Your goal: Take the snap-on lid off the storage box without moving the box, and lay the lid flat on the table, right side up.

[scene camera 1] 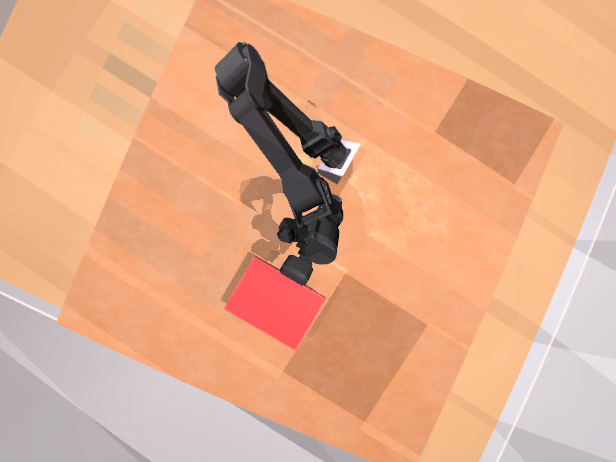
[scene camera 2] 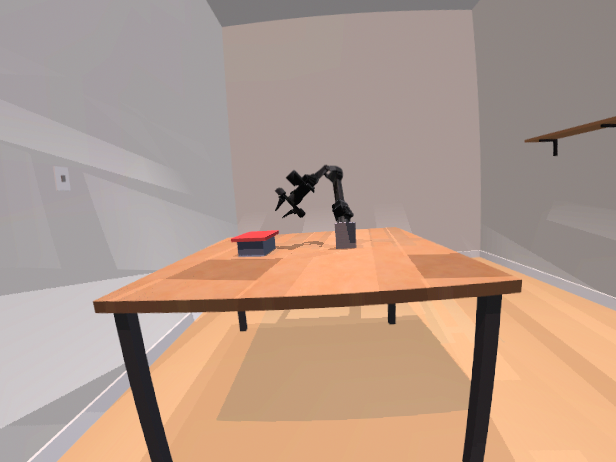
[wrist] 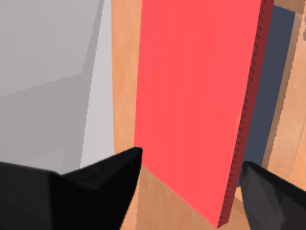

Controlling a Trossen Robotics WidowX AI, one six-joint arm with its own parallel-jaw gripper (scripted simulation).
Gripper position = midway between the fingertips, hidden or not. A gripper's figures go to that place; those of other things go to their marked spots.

Labels:
My gripper (wrist: 191, 163): 12 cm from the lens. A red lid (wrist: 198, 75): 24 cm from the lens. A blue-grey storage box (wrist: 279, 36): 28 cm from the lens. The marked spots on the blue-grey storage box and the red lid are 9 cm apart.

